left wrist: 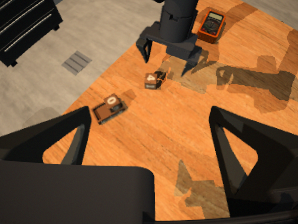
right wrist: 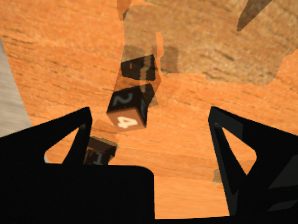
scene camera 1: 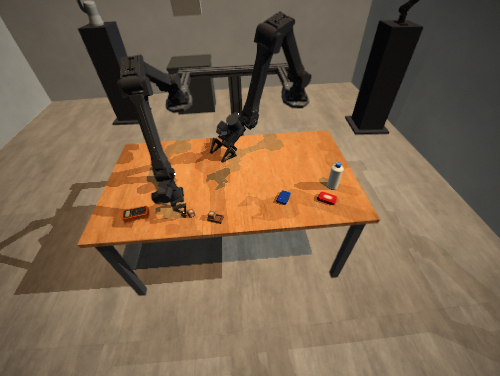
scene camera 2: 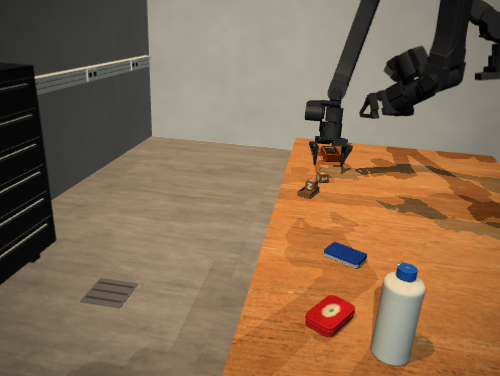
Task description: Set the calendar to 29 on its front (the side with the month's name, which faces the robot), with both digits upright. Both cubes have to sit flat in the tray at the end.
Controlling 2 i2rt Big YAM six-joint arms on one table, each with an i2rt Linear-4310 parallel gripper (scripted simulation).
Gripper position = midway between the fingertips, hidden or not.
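Scene camera 2 has the left gripper (scene camera 2: 373, 113), the right gripper (scene camera 2: 328, 165) and a red tin (scene camera 2: 331, 314). In the left wrist view you get the left gripper (left wrist: 150, 112) and also the right gripper (left wrist: 164, 68), but the red tin is out of frame in the left wrist view. The right wrist view shows a cube (right wrist: 127, 110) along with the right gripper (right wrist: 150, 113).
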